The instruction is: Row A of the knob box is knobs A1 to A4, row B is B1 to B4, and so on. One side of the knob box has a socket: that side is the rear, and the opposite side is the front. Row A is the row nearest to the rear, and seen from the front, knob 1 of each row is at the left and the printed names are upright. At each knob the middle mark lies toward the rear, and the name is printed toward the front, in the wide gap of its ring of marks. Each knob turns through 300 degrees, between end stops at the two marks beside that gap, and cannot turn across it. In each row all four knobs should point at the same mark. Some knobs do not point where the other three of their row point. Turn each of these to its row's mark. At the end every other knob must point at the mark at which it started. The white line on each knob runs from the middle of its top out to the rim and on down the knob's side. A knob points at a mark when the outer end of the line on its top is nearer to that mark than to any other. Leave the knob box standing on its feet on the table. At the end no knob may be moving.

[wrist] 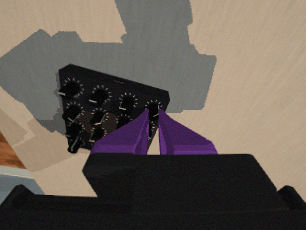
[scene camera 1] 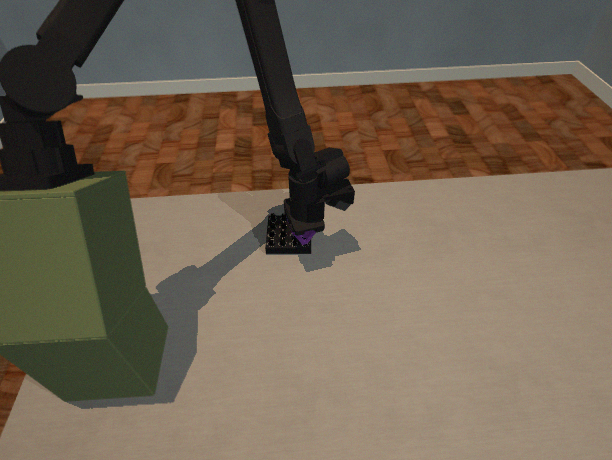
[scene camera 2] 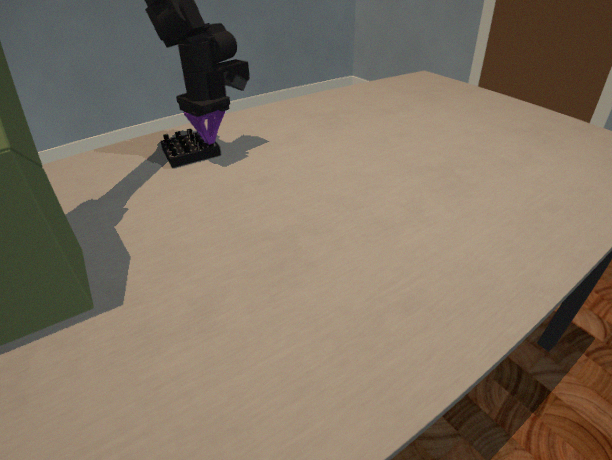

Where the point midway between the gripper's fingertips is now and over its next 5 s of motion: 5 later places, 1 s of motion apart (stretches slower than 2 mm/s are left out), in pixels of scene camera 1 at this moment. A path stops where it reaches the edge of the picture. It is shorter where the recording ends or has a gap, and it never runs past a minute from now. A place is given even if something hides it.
My gripper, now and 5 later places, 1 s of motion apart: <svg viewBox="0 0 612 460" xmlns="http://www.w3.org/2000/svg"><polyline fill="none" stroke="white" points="304,242 304,230 303,228 303,224 303,229 303,236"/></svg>
